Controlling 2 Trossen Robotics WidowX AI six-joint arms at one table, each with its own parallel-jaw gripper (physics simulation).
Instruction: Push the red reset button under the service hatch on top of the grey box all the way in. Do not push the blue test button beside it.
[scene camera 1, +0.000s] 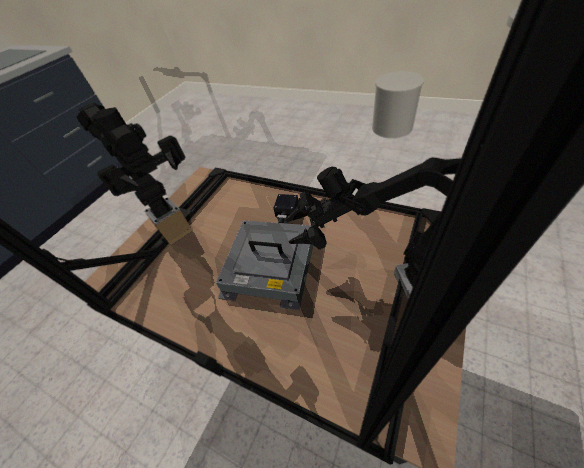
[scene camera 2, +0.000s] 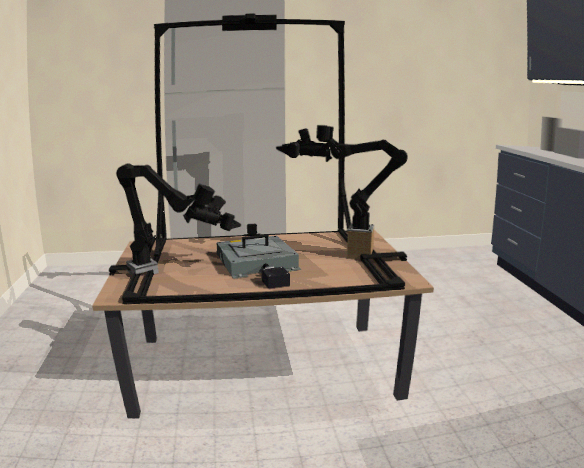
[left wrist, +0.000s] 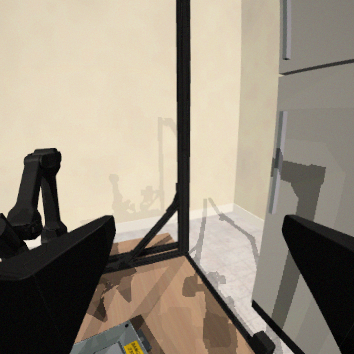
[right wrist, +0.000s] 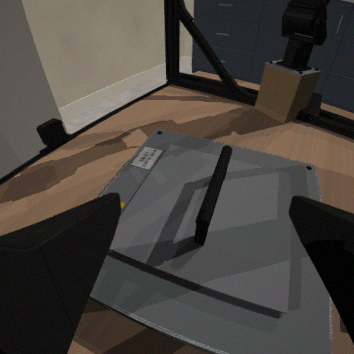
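The grey box (scene camera 1: 260, 291) (scene camera 2: 245, 268) (left wrist: 95, 342) (right wrist: 210, 327) stands on the table. Its service hatch (scene camera 1: 250, 267) (right wrist: 250, 200) lies closed, with a black handle (scene camera 1: 266, 244) (scene camera 2: 255, 237) (right wrist: 215, 192) upright on it. The red and blue buttons do not show; the hatch hides what is under it. My right gripper (scene camera 1: 290, 231) (scene camera 2: 239, 225) (right wrist: 206, 203) is open and empty, above the box near the handle, its fingers on either side of the handle in the right wrist view. My left gripper (scene camera 1: 150, 177) (scene camera 2: 279, 148) (left wrist: 199, 223) is open and empty, raised high, away from the box.
A black block (scene camera 1: 286, 203) (scene camera 2: 276, 277) sits at the box's hinge side. A wooden block (scene camera 1: 174, 228) (scene camera 2: 359, 243) (right wrist: 284, 95) is under the left arm's base. Black frame bars (scene camera 2: 260, 297) edge the wooden table (scene camera 1: 310, 350), with uprights (scene camera 2: 341, 125) (left wrist: 183, 125) beside the arms.
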